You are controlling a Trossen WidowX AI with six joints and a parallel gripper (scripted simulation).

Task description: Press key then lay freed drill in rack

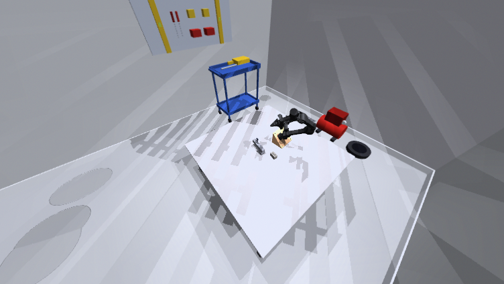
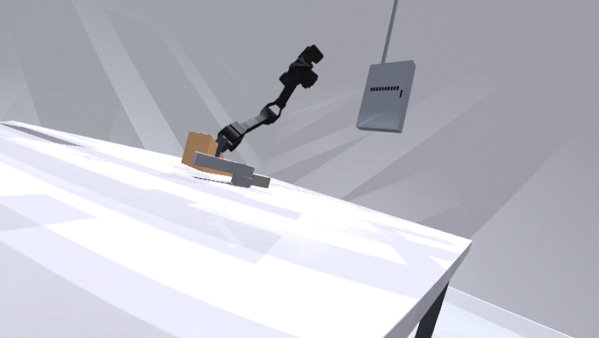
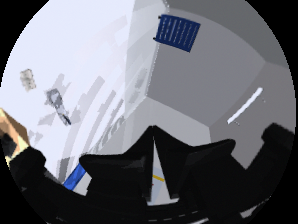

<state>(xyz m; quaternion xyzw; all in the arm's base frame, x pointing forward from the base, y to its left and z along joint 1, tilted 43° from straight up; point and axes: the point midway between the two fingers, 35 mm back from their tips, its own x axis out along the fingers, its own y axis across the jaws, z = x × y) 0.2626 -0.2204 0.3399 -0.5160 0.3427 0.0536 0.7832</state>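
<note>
Now: the drill 7 cm behind my gripper tip, 14 cm to the right of it and 40 cm below it. Round my gripper tip: dark block 10 cm behind, 2 cm to the left, 44 cm below.
</note>
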